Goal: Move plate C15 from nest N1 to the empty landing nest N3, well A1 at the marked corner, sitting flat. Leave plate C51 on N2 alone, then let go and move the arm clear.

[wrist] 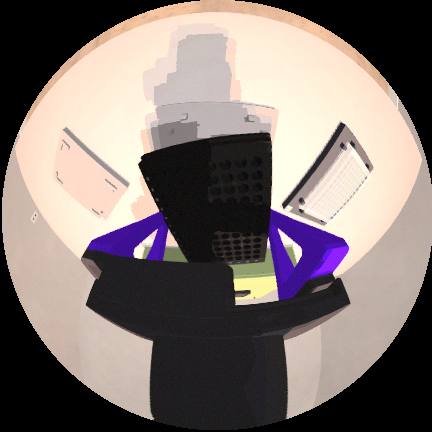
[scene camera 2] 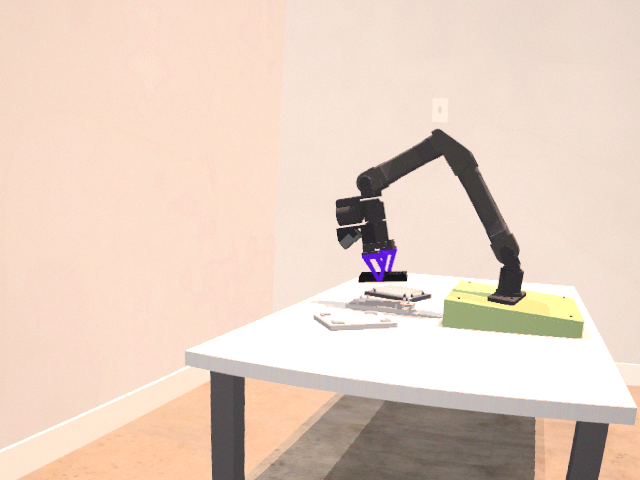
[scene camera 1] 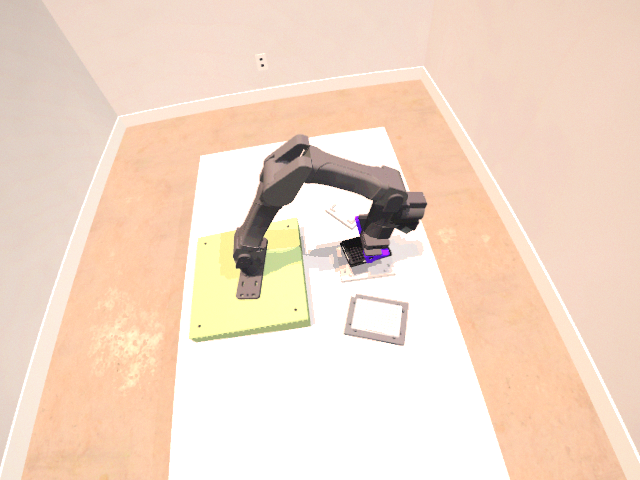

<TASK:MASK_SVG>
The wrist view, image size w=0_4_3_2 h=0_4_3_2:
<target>gripper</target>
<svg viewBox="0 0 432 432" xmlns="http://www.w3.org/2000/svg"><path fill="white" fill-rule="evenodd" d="M344 238L293 219L270 208L268 240L278 300L235 305L233 269L228 264L221 262L163 260L168 227L164 222L162 212L157 211L143 219L91 239L80 257L83 265L95 278L85 305L114 325L141 338L152 341L149 403L154 421L203 430L243 429L274 423L286 419L287 369L283 340L312 329L350 304L341 278L334 278L332 273L348 252L349 246ZM278 229L301 248L302 253L295 267L283 246ZM157 229L146 258L135 258L133 255L134 248Z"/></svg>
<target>black perforated plate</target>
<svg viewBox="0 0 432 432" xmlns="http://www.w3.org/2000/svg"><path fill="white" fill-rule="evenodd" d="M268 132L230 134L197 139L156 149L140 156L141 160L137 165L159 212L162 212L165 224L188 262L221 262L225 264L264 262L269 230L272 188L272 144Z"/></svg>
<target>grey-framed white plate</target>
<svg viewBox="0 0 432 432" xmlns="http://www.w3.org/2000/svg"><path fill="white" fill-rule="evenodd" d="M347 141L344 144L347 149L340 150L322 177L303 198L305 203L303 205L298 204L298 207L303 209L305 213L327 223L330 223L341 212L370 176L363 161Z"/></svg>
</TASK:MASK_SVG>
